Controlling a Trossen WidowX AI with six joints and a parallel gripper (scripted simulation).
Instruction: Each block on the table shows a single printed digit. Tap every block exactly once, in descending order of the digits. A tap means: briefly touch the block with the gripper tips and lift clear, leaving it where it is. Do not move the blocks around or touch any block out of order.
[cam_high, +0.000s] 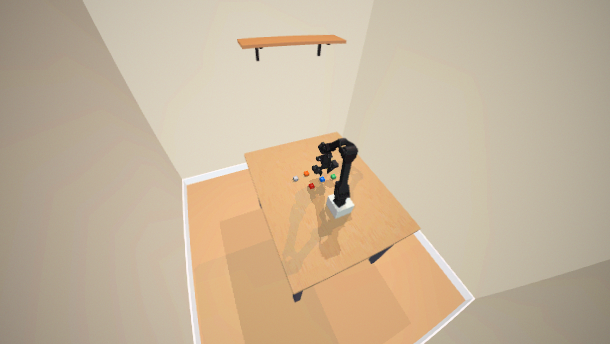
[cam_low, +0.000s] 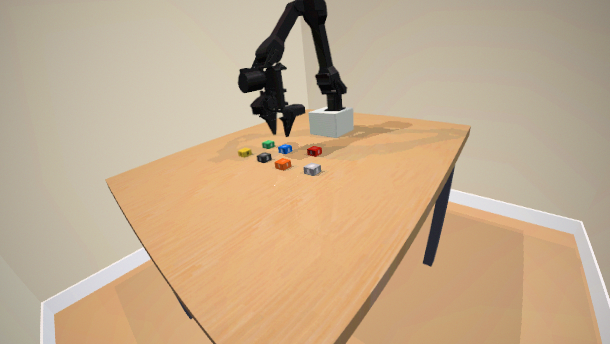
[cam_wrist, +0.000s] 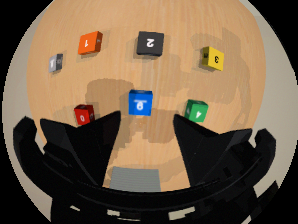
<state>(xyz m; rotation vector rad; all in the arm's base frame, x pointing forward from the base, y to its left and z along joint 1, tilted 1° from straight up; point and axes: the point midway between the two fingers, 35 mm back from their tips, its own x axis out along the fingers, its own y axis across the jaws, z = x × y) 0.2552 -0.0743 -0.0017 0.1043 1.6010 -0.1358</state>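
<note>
Right now the blue block is 4 cm below my gripper tip and 1 cm to the left of it. The rest, counted from my gripper tip: black block 8 cm ahead, 4 cm below, 1 cm to the right; then green block 8 cm to the right, 4 cm below, 2 cm behind; then red block 11 cm to the left, 4 cm below, 1 cm behind.
</note>
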